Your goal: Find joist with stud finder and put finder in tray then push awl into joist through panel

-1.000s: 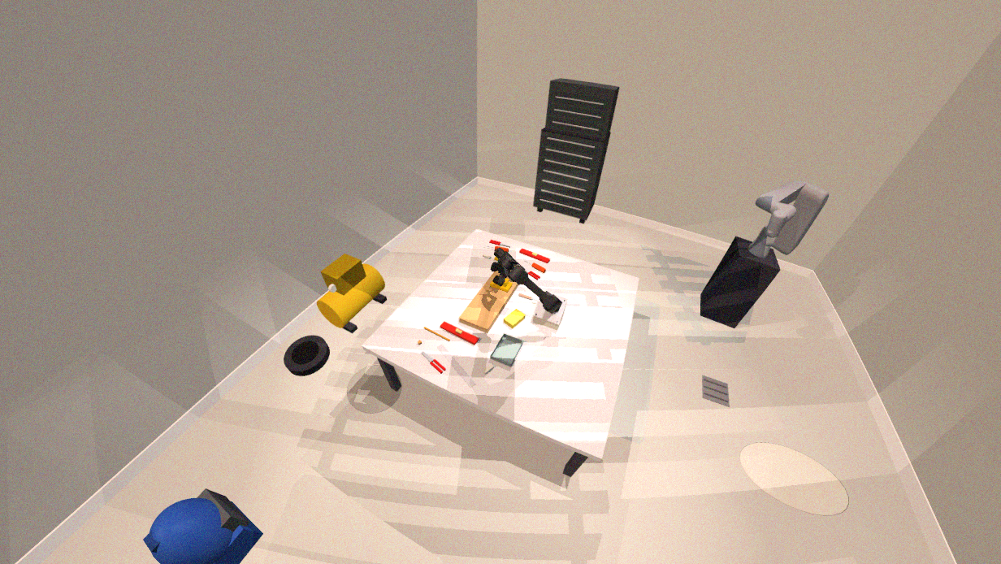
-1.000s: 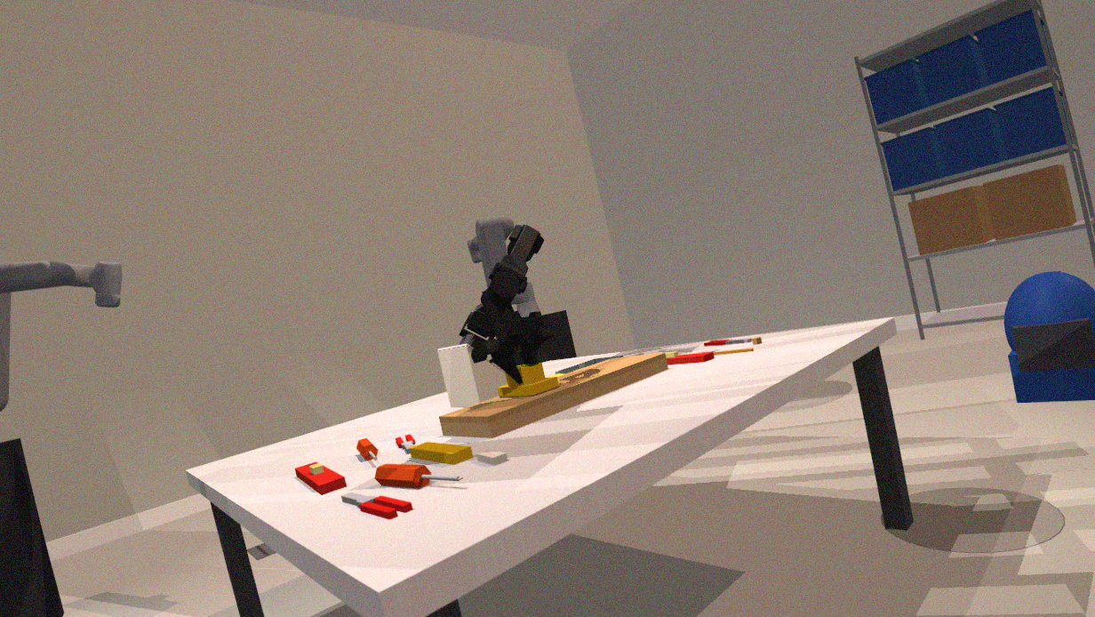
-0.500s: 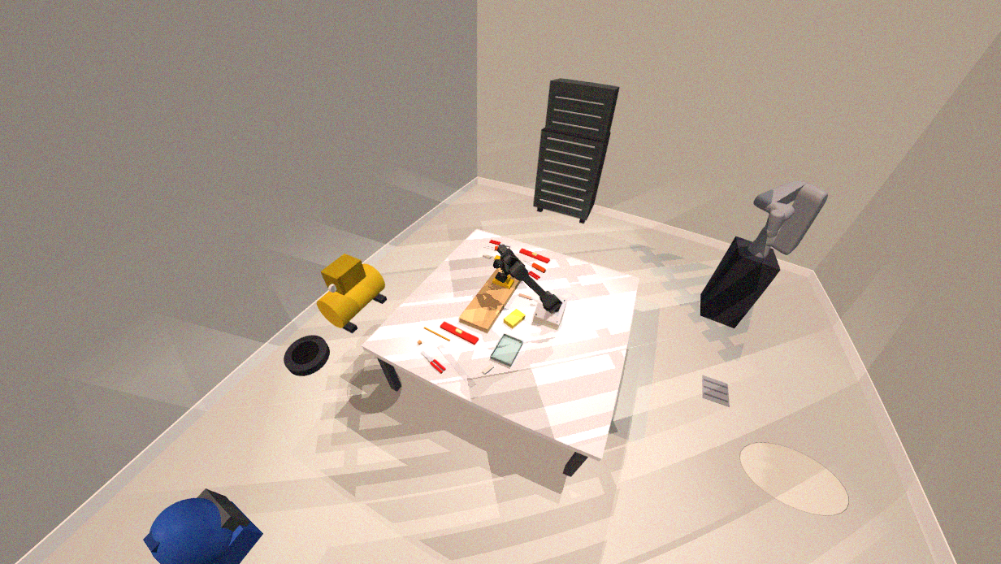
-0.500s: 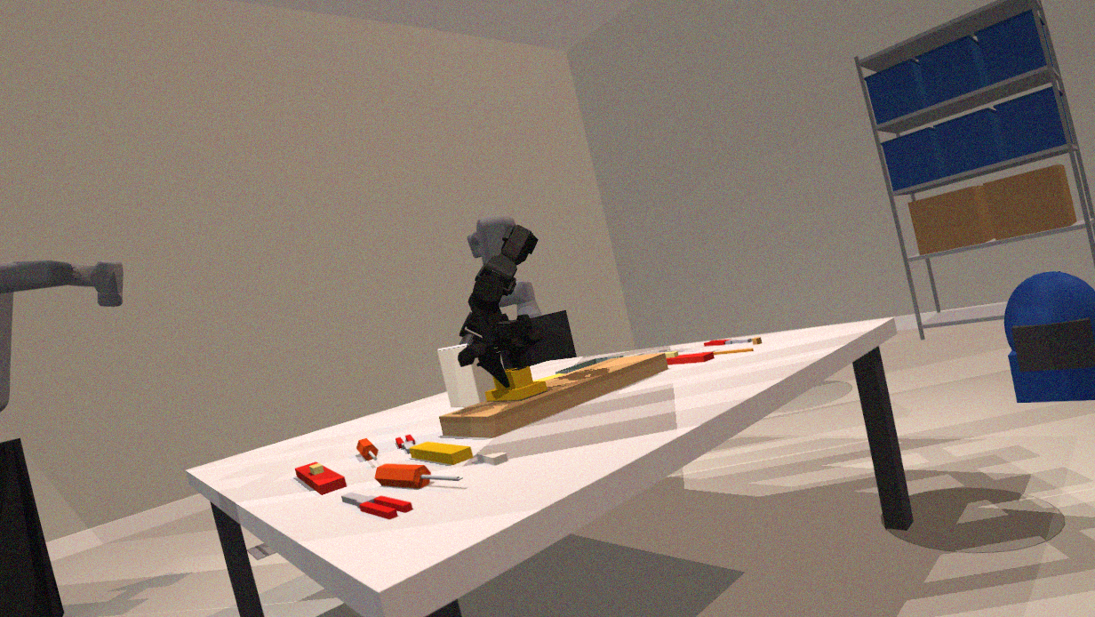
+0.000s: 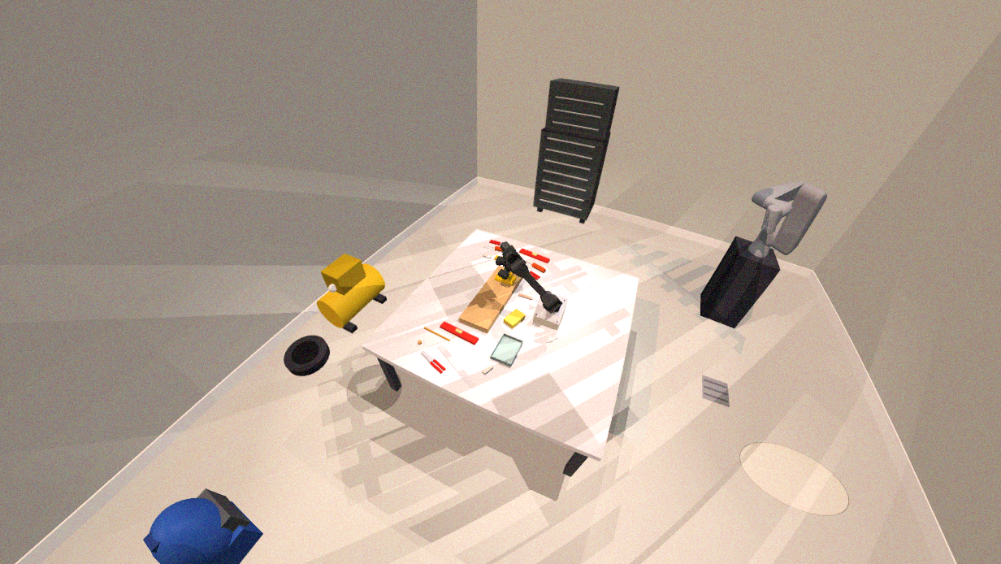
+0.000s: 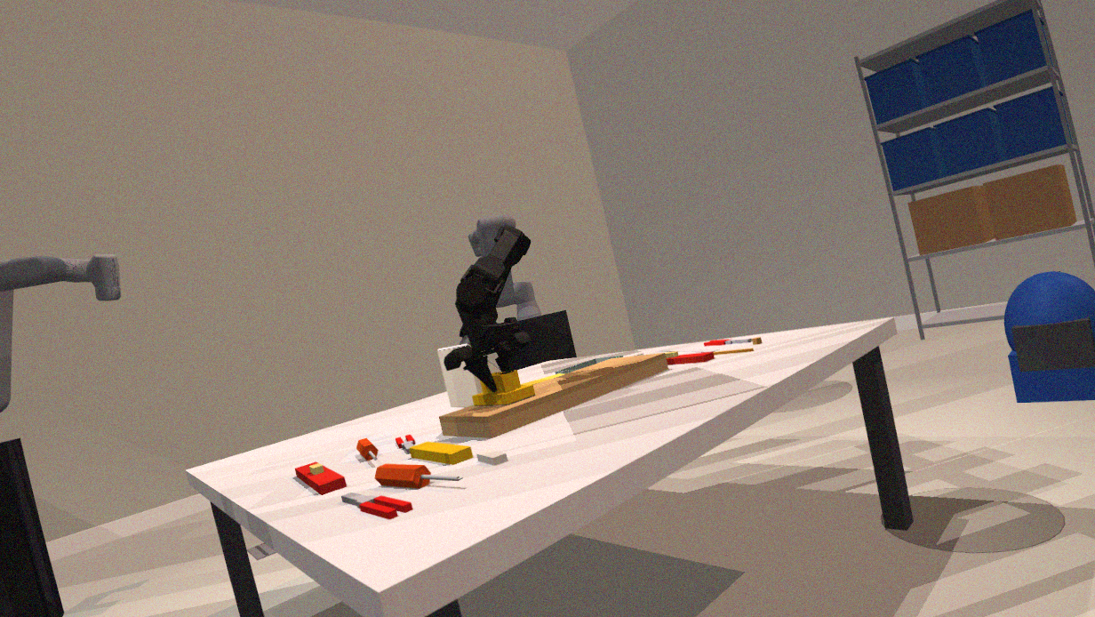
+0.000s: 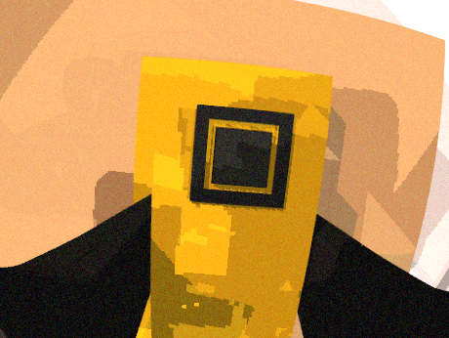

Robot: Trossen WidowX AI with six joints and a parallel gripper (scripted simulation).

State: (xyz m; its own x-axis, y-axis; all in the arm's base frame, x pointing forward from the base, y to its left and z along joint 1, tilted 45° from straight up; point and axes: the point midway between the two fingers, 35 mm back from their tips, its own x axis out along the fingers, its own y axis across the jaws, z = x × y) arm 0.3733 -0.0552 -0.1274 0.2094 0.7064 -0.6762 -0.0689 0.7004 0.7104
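My gripper tip is now 260 mm past the shallow grey tray, 450 mm to the right of it and 50 mm above it. Also, from my gripper tip: yellow block 200 mm behind, 240 mm to the left, 50 mm below; yellow stud finder 10 mm ahead, 20 mm above; thin orange tool 120 mm ahead, 550 mm to the left, 60 mm below.
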